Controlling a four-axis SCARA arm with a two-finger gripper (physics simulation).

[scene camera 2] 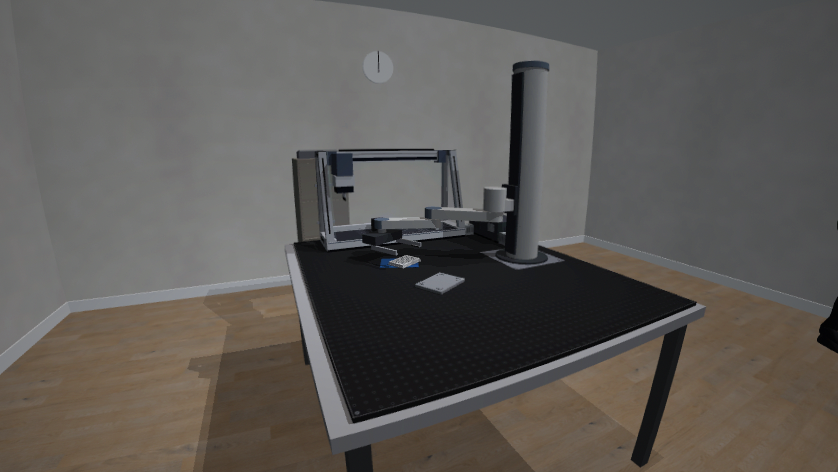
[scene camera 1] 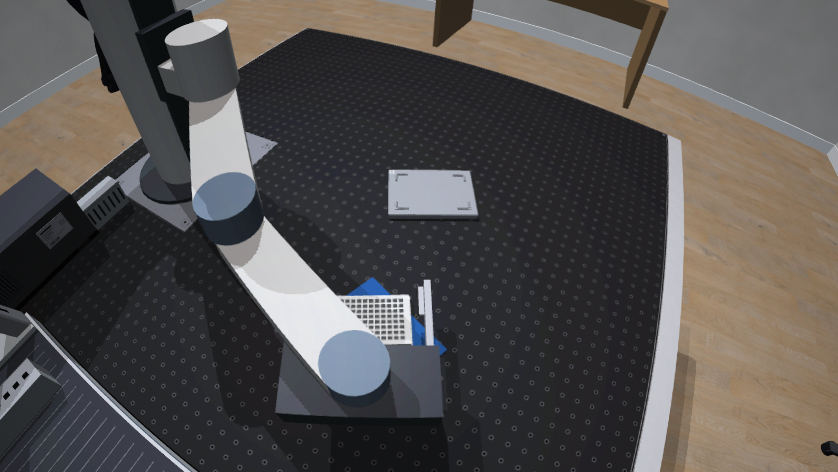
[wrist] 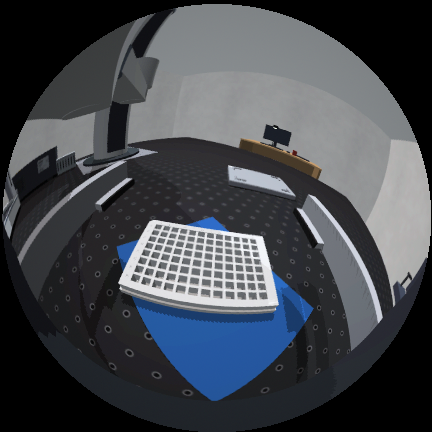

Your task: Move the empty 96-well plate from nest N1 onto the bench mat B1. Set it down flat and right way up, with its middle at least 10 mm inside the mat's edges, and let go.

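Places are measured from the arm's base along level axes (x ahead, y left, z up), in millimetres.
Pixels of known places: gripper, fingertip midpoint: (scene camera 2: 409, 248) (scene camera 1: 366, 283) (wrist: 216, 182); arm's base at its link origin: (scene camera 2: 521, 258) (wrist: 110, 158).
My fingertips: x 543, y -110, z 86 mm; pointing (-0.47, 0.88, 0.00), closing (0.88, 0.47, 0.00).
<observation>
For each thing: its middle in the pictures, then the offset to it from my fingertips. "pt": a spot on its surface instead. Level surfaces: height alone.
- white 96-well plate at the middle of its body: (wrist: 201, 263) (scene camera 1: 368, 321) (scene camera 2: 404, 261) dx +13, dy -24, dz -64 mm
- blue bench mat at its surface level: dz -71 mm
- Nest N1 at the middle of its body: (scene camera 1: 431, 192) (wrist: 259, 179) (scene camera 2: 440, 282) dx -20, dy +267, dz -66 mm
- dark box at a spot on its surface: (scene camera 1: 41, 222) pt dx -578, dy -214, dz +34 mm
The white 96-well plate (scene camera 1: 394, 316) (scene camera 2: 404, 261) (wrist: 200, 265) lies flat with its wells up on the blue bench mat (scene camera 1: 370, 286) (scene camera 2: 385, 265) (wrist: 215, 355). The mat is turned at an angle to the plate, and its corners show around it. My gripper (scene camera 2: 408, 248) (wrist: 216, 182) is open and empty above the plate. Its fingers stand apart from the plate on both sides in the wrist view. In scene camera 1 the arm hides the plate's left part and one finger. Nest N1 (scene camera 1: 432, 193) (scene camera 2: 440, 283) (wrist: 257, 179), a light grey base with corner brackets, holds no plate.
The arm's column (scene camera 1: 137, 87) (scene camera 2: 530, 164) stands on a base plate beside the nest. A dark box (scene camera 1: 41, 222) stands at the left in scene camera 1. A gantry frame (scene camera 2: 387, 155) stands at the table's far end. A wooden desk (scene camera 1: 645, 52) stands beyond the table.
</observation>
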